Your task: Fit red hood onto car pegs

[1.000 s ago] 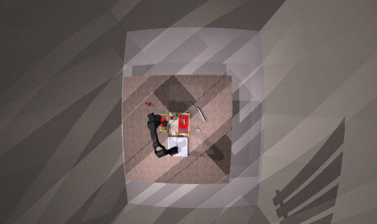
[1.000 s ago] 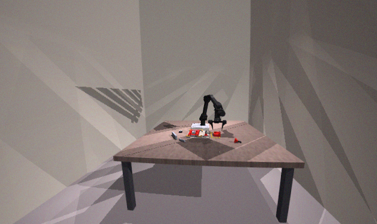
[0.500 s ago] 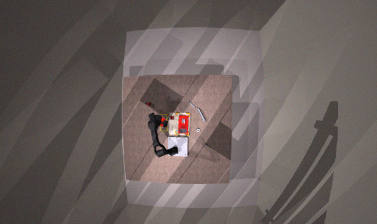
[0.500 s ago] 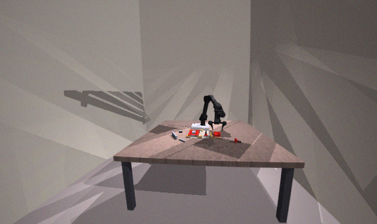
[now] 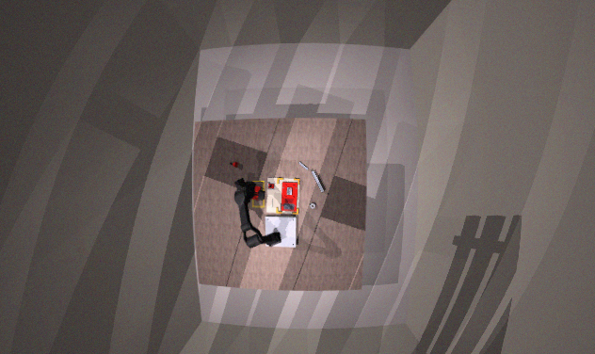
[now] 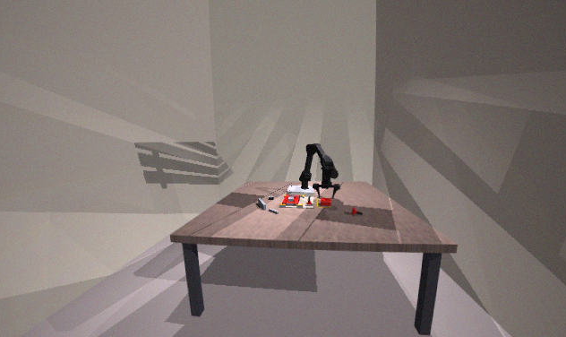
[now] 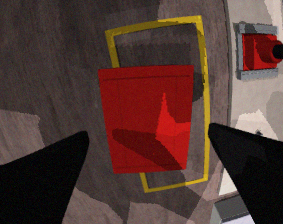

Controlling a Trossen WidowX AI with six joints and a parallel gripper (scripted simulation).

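Now: the hood 2 cm below my gripper tip.
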